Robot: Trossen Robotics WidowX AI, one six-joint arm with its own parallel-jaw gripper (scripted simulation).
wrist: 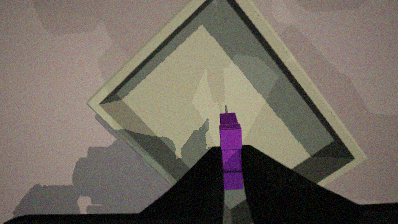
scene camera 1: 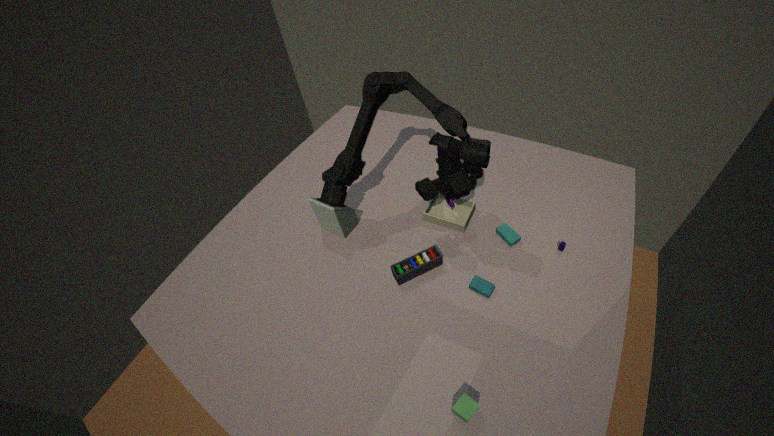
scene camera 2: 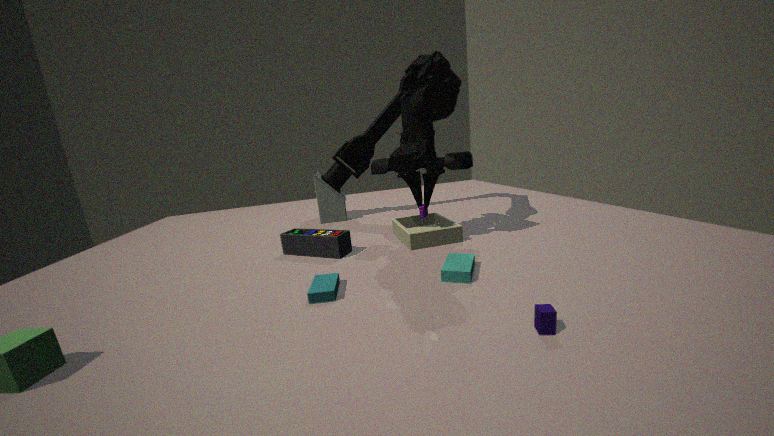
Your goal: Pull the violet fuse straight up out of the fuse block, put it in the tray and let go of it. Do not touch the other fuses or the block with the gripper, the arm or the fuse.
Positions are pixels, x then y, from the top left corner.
my gripper: holds a violet fuse [wrist: 230, 131]
